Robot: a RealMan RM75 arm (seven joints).
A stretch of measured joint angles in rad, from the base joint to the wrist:
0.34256, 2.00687, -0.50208, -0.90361, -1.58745, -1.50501, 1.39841
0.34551, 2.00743, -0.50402, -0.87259, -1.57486, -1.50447, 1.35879
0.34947, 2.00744, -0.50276, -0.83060, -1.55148, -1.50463, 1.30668
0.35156, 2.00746, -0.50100, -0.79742, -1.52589, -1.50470, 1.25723
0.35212, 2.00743, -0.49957, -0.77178, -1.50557, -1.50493, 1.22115
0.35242, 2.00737, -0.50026, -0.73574, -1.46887, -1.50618, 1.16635
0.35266, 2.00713, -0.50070, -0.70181, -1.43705, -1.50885, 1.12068
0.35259, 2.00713, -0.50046, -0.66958, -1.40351, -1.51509, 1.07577
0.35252, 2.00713, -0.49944, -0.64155, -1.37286, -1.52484, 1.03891
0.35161, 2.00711, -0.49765, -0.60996, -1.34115, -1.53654, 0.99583
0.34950, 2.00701, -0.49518, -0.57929, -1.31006, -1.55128, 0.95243
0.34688, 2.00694, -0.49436, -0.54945, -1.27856, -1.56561, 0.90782
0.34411, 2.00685, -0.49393, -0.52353, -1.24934, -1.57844, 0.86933
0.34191, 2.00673, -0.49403, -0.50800, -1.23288, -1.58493, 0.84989
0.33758, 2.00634, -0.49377, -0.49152, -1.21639, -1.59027, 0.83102
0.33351, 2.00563, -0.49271, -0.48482, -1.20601, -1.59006, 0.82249
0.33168, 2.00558, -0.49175, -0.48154, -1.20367, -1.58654, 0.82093
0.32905, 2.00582, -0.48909, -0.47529, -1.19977, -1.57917, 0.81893
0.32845, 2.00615, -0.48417, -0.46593, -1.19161, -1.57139, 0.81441
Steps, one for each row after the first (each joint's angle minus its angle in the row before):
0.00295, 0.00056, -0.00194, 0.03102, 0.01259, 0.00054, -0.03962
0.00396, 0.00001, 0.00126, 0.04199, 0.02338, -0.00016, -0.05211
0.00209, 0.00002, 0.00176, 0.03318, 0.02559, -0.00007, -0.04945
0.00056, -0.00003, 0.00143, 0.02564, 0.02032, -0.00023, -0.03608
0.00030, -0.00006, -0.00069, 0.03604, 0.03670, -0.00125, -0.05480
0.00024, -0.00024, -0.00044, 0.03393, 0.03182, -0.00267, -0.04567
-0.00007, 0.00000, 0.00024, 0.03223, 0.03354, -0.00624, -0.04491
-0.00007, 0.00000, 0.00102, 0.02803, 0.03065, -0.00975, -0.03686
-0.00091, -0.00002, 0.00179, 0.03159, 0.03171, -0.01170, -0.04308
-0.00211, -0.00010, 0.00247, 0.03067, 0.03109, -0.01474, -0.04340
-0.00262, -0.00007, 0.00082, 0.02984, 0.03150, -0.01433, -0.04461
-0.00277, -0.00009, 0.00043, 0.02592, 0.02922, -0.01283, -0.03849
-0.00220, -0.00012, -0.00010, 0.01553, 0.01646, -0.00649, -0.01944
-0.00433, -0.00039, 0.00026, 0.01648, 0.01649, -0.00534, -0.01887
-0.00407, -0.00071, 0.00106, 0.00670, 0.01038, 0.00021, -0.00853
-0.00183, -0.00005, 0.00096, 0.00328, 0.00234, 0.00352, -0.00156
-0.00263, 0.00024, 0.00266, 0.00625, 0.00390, 0.00737, -0.00200
-0.00060, 0.00033, 0.00492, 0.00936, 0.00816, 0.00778, -0.00452

